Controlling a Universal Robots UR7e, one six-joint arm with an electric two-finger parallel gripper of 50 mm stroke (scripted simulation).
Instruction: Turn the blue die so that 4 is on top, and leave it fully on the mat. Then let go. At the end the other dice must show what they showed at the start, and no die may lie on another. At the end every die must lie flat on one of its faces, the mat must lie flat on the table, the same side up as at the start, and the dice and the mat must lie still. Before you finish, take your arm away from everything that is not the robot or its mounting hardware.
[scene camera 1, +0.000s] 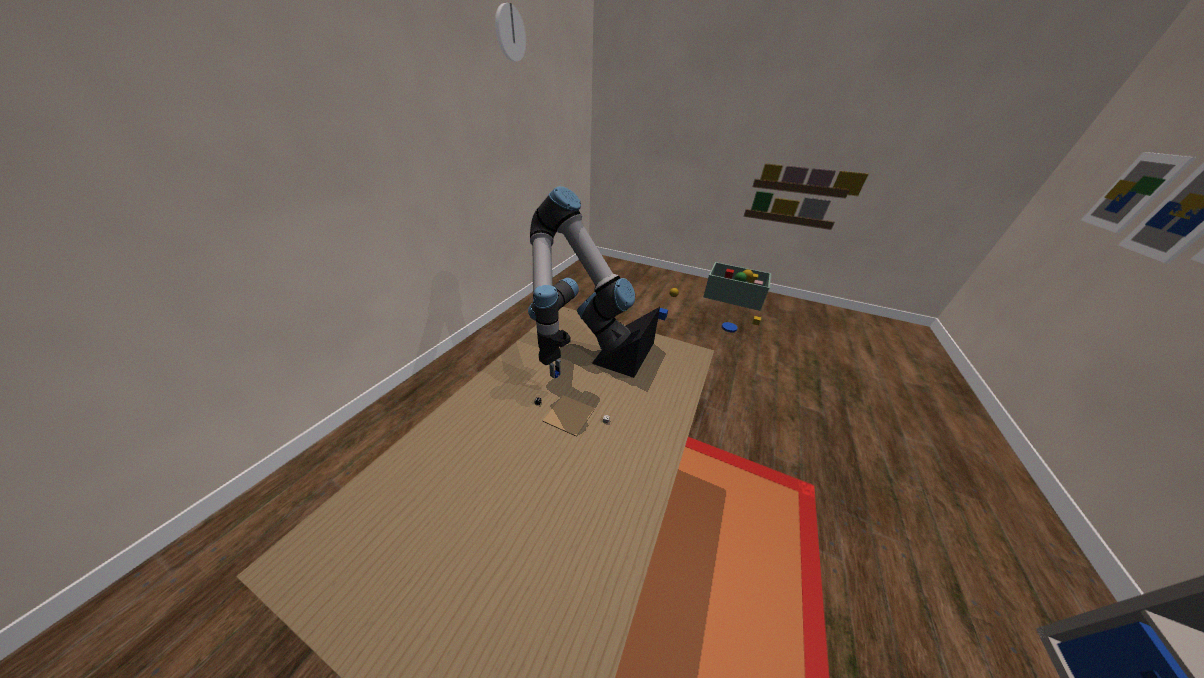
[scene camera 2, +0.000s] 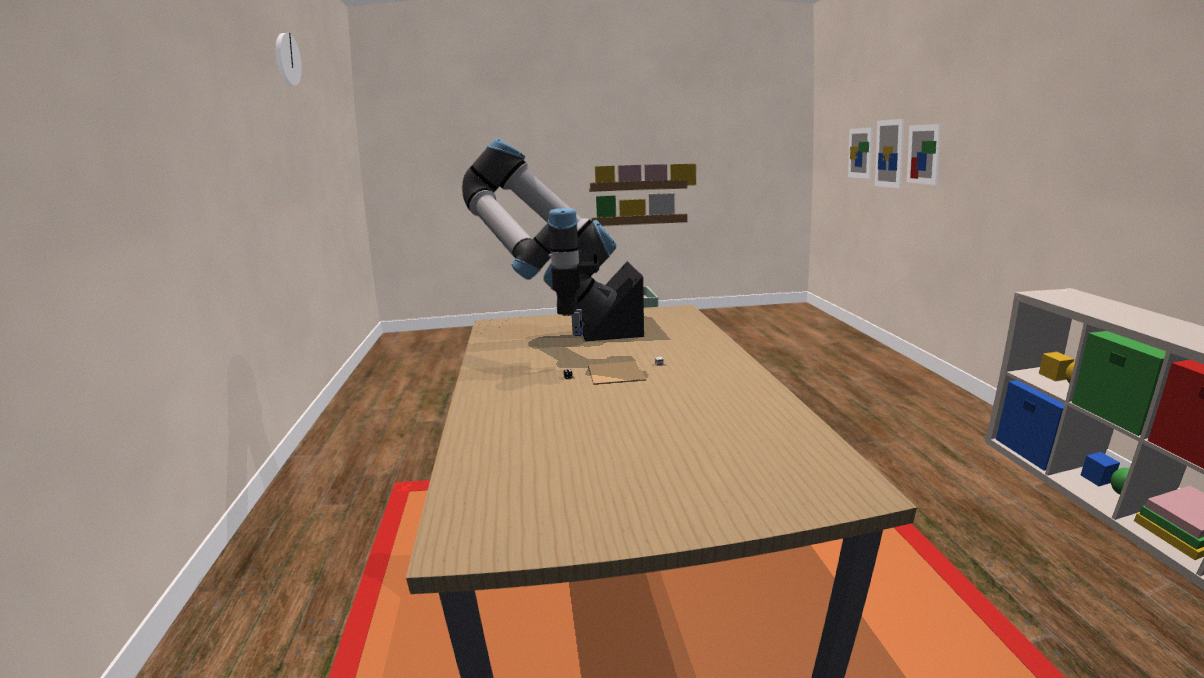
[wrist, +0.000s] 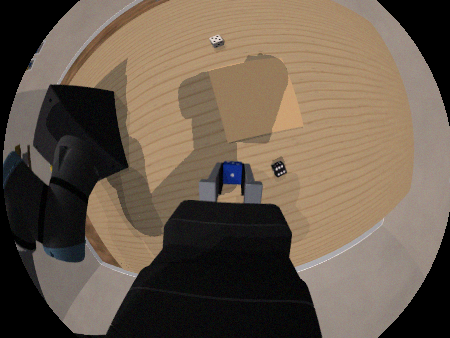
Observation:
I see my gripper (scene camera 2: 577, 333).
My gripper also shows in the wrist view (wrist: 232, 172).

